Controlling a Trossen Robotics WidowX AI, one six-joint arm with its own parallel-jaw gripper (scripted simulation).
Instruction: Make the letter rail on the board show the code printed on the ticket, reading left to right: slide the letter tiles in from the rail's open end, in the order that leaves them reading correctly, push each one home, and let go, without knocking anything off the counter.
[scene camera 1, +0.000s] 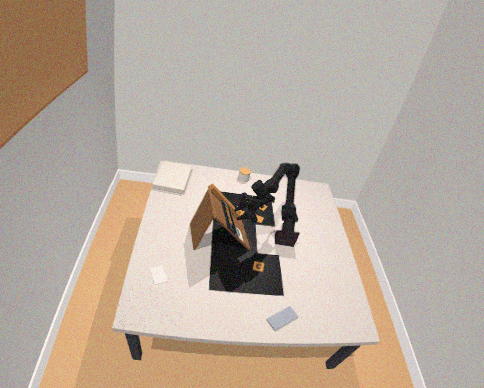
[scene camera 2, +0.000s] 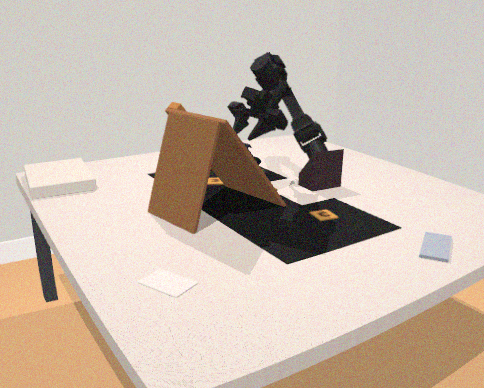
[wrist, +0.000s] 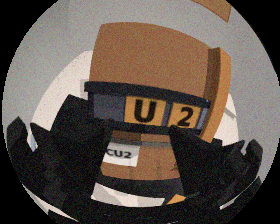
Labels:
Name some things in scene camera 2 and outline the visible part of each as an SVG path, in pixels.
My gripper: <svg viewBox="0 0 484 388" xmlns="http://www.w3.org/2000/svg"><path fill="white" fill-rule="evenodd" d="M227 106L235 118L233 129L237 134L249 125L248 119L250 117L259 119L248 136L249 141L267 132L276 131L276 128L285 131L288 121L282 110L278 109L279 98L270 90L262 89L259 91L245 86L241 98L248 100L246 103L251 108L246 108L243 102L231 101Z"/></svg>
A white card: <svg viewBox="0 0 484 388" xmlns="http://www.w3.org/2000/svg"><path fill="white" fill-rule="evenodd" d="M137 281L137 283L176 298L198 284L198 282L177 276L161 268L144 279Z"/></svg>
A blue-grey card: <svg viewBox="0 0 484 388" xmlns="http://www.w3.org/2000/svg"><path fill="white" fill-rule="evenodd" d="M425 232L419 257L448 263L452 236Z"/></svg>

